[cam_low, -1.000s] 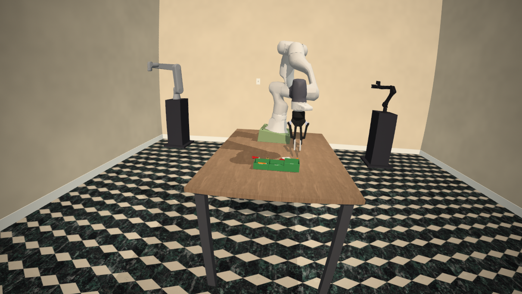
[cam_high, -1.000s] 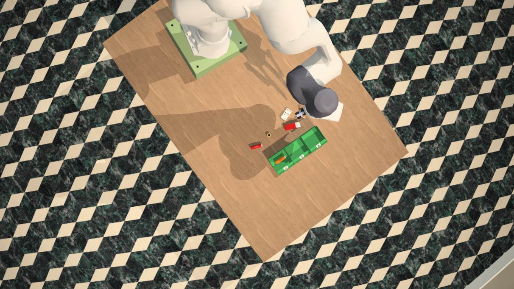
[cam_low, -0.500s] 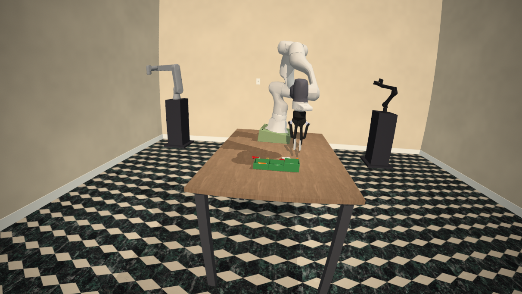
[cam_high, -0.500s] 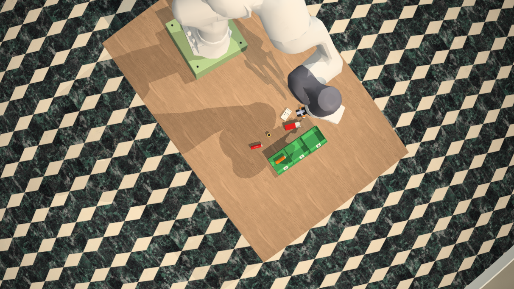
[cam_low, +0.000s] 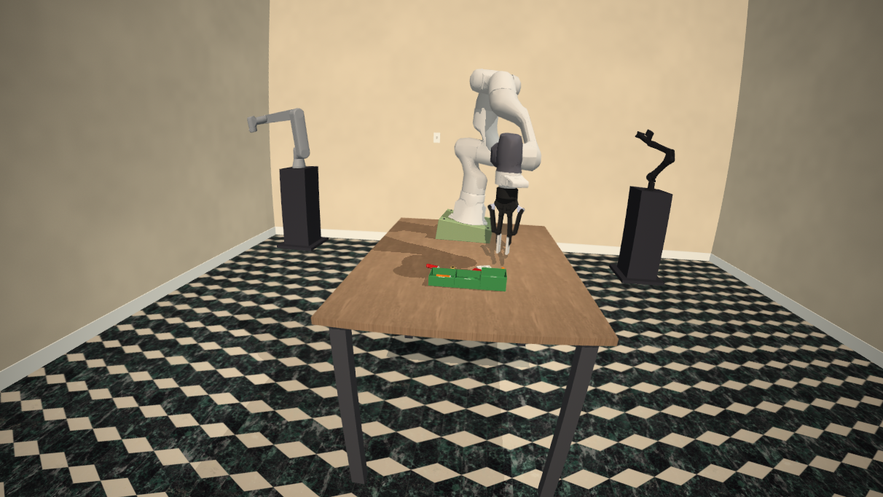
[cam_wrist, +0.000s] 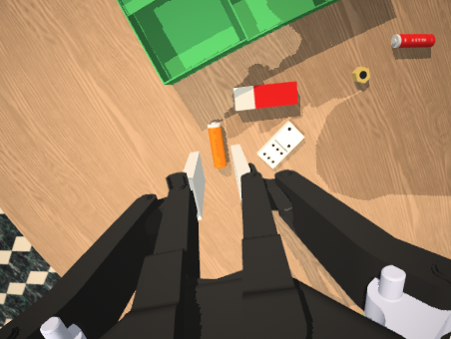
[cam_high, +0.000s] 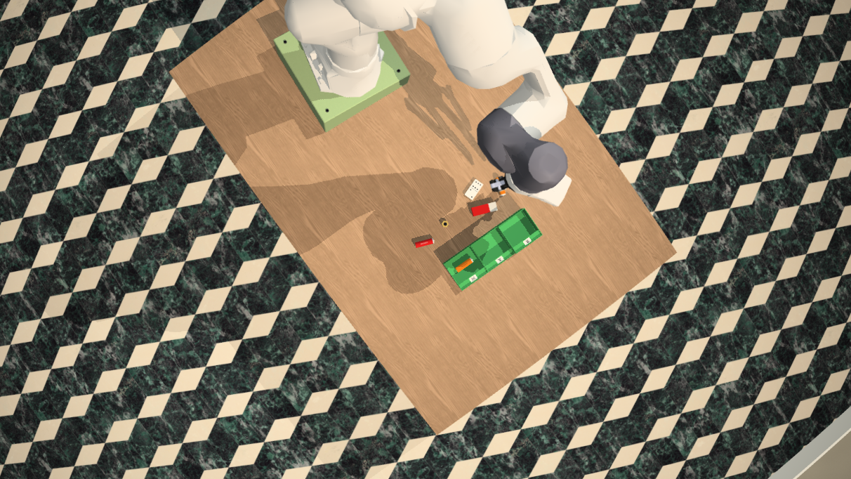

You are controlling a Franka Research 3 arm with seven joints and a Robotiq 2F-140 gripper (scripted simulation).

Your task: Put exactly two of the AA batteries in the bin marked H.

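Right now my hand is 10 cm above the orange AA battery. Round my hand: white domino: 3 cm behind, 6 cm to the right, 10 cm below; red-and-white cylinder: 3 cm ahead, 6 cm to the right, 10 cm below; green bin marked H: 12 cm ahead, 11 cm to the right, 9 cm below.
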